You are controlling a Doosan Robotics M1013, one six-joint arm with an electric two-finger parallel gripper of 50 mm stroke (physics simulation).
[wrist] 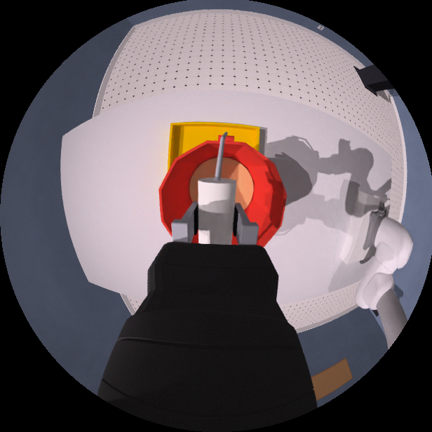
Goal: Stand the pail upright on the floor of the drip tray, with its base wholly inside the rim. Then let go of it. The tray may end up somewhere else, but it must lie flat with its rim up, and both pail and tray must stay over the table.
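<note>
A red pail [267,187] with a pale orange bottom inside hangs upright by its bail, its opening facing the camera. My gripper [216,211] is shut on the white cylindrical grip of the pail's handle. A grey wire of the bail runs from the grip to the pail's far rim. The yellow drip tray [190,136] lies flat with its rim up, partly behind the pail. Its far edge and far corners show; the pail hides its near part. The pail's base is hidden from outside, so its height above the tray cannot be told.
The white table [110,200] extends around the tray. A perforated pale panel [200,55] lies beyond its far edge. White and grey robot arm parts [395,240] stand at the right, with shadows across the table. A black object [372,79] is at the upper right, a brown piece [332,379] at the lower right.
</note>
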